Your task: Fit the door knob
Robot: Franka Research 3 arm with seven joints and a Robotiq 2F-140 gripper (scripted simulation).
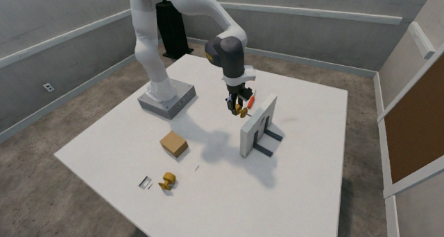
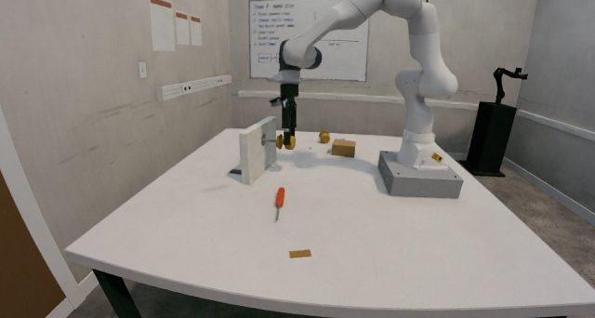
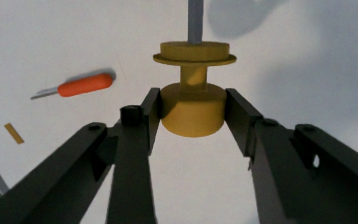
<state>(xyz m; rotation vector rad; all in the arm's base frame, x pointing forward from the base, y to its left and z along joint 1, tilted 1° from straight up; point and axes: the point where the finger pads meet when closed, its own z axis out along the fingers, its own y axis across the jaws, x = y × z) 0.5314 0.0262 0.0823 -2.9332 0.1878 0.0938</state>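
Now: the latch socket 130 mm ahead of my hand, 10 mm to the right of it and 20 mm below it. Also, from my hand: cardboard box 240 mm behind, 290 mm to the right, 140 mm below; white wooden panel 130 mm ahead, 10 mm to the right, 40 mm below; orange screwdriver 10 mm behind, 270 mm to the left, 160 mm below.
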